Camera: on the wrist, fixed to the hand. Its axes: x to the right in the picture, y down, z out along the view.
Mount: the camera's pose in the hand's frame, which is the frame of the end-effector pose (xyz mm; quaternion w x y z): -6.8 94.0 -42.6 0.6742 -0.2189 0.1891 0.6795
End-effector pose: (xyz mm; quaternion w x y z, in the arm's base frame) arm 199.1 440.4 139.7 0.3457 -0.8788 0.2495 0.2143
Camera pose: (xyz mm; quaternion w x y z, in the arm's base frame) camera 147.3 352.1 124.9 0.1521 0.5392 -0.7839 -0.2678
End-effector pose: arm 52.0 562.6 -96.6 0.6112 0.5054 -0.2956 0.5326
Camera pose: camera -46.6 592.6 -87.6 0.2167 -0.0946 -0.5437 0.8053
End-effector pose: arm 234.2 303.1 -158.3 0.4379 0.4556 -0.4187 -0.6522
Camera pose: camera 294.3 278.3 -77.9 0.9173 0.0501 -0.3663 -0.1477
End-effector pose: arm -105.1 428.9 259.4 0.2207 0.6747 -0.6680 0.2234
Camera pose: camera -199.4 458.8 289.5 0.2710 -0.0896 -0.9160 0.2819
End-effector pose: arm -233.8 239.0 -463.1 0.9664 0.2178 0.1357 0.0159
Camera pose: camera -249.1 341.2 -458.4 0.6628 0.0245 0.1228 0.7383
